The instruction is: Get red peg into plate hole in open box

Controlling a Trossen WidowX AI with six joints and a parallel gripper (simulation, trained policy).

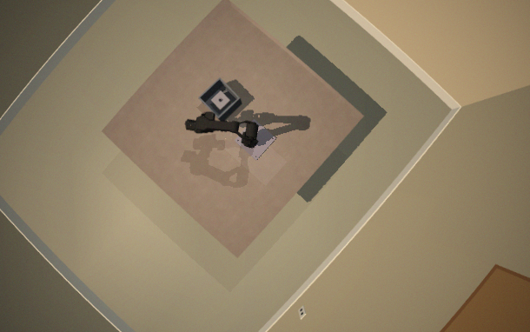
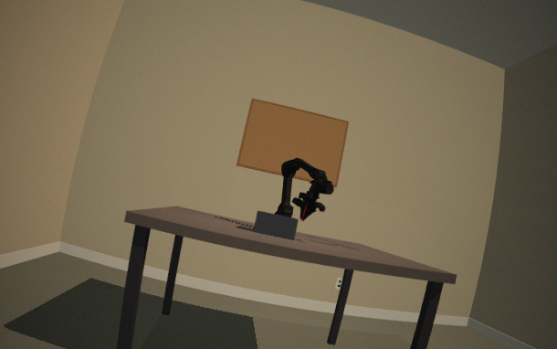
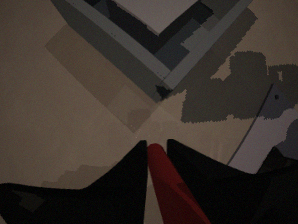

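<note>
Now: the plate 11 cm ahead of my gripper tip, 13 cm to the right of it and 5 cm below it. Also, from my gripper tip: dark box 11 cm ahead, 13 cm to the right, 7 cm below; red peg 1 cm behind, 1 cm to the left, 3 cm above.
</note>
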